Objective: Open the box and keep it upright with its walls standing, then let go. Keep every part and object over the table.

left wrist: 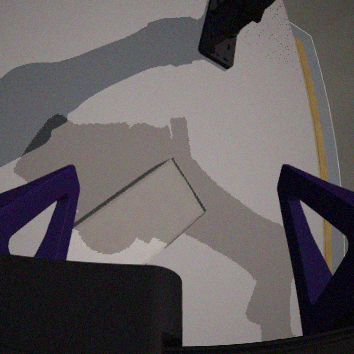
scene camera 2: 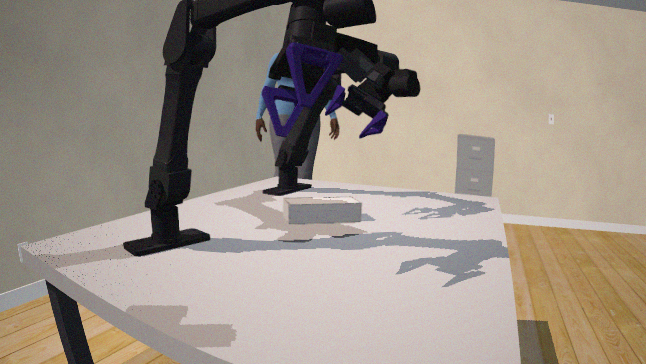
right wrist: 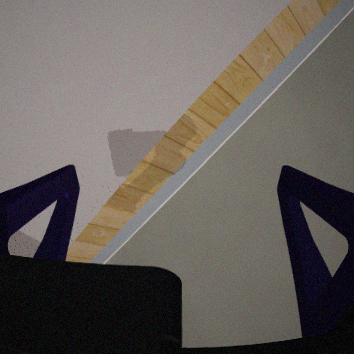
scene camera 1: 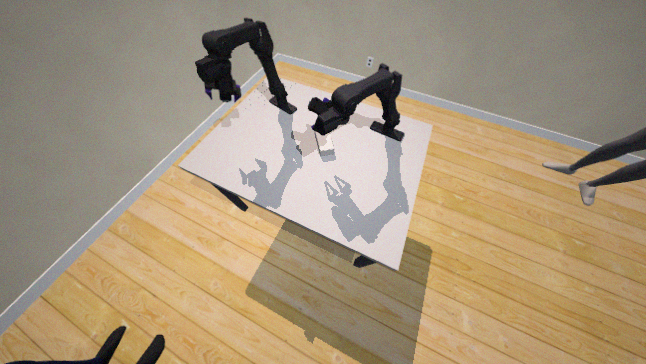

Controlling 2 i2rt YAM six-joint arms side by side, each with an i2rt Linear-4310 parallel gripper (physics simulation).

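Seen in the pictures: left gripper, fingertip midpoint: (left wrist: 177, 175) (scene camera 2: 342, 125) (scene camera 1: 316, 117); right gripper, fingertip midpoint: (scene camera 2: 292, 122) (right wrist: 177, 176); left arm's base at its link origin: (scene camera 2: 287, 190) (scene camera 1: 386, 131); right arm's base at its link origin: (left wrist: 219, 25) (scene camera 2: 167, 243) (scene camera 1: 283, 105).
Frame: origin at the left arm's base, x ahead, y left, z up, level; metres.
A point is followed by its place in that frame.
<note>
A small pale box (scene camera 1: 325, 148) @[x 0.339, y -0.231, z 0.046 m] (scene camera 2: 324, 212) @[x 0.303, y -0.307, z 0.026 m] (left wrist: 145, 207) @[x 0.270, y -0.299, z 0.046 m] sits upright on the white table (scene camera 1: 225, 150) @[x 0.614, y -0.721, z 0.000 m] (scene camera 2: 320, 310) @[x 0.526, y -0.722, z 0.000 m] (left wrist: 250, 120) @[x 0.075, y -0.483, z 0.000 m] (right wrist: 90, 70) @[x 0.438, y -0.755, z 0.000 m]. Its top looks covered by a flat lid, with thin dark seams along two edges in the left wrist view; the near end there is partly hidden. My left gripper (scene camera 1: 319, 114) @[x 0.332, y -0.289, z 0.227 m] (scene camera 2: 345, 124) @[x 0.332, y -0.289, z 0.227 m] (left wrist: 177, 175) @[x 0.332, y -0.289, z 0.227 m] is open and empty, above the box and apart from it. My right gripper (scene camera 1: 222, 99) @[x 0.479, y -0.720, z 0.238 m] (scene camera 2: 295, 120) @[x 0.479, y -0.720, z 0.238 m] (right wrist: 177, 176) @[x 0.479, y -0.720, z 0.238 m] is open and empty, raised near the table's edge at the left of scene camera 1, away from the box.
The right arm's base (scene camera 1: 283, 105) @[x 0.166, y -0.647, z 0.024 m] (scene camera 2: 166, 242) @[x 0.172, y -0.694, z 0.014 m] (left wrist: 216, 52) @[x 0.159, y -0.587, z 0.009 m] and the left arm's base (scene camera 1: 387, 131) @[x 0.031, y 0.007, z 0.031 m] (scene camera 2: 287, 189) @[x 0.022, y -0.036, z 0.010 m] stand on the table. A person (scene camera 2: 283, 107) stands behind the left arm. A grey cabinet (scene camera 2: 475, 162) stands by the far wall. Arm shadows cross the tabletop.
</note>
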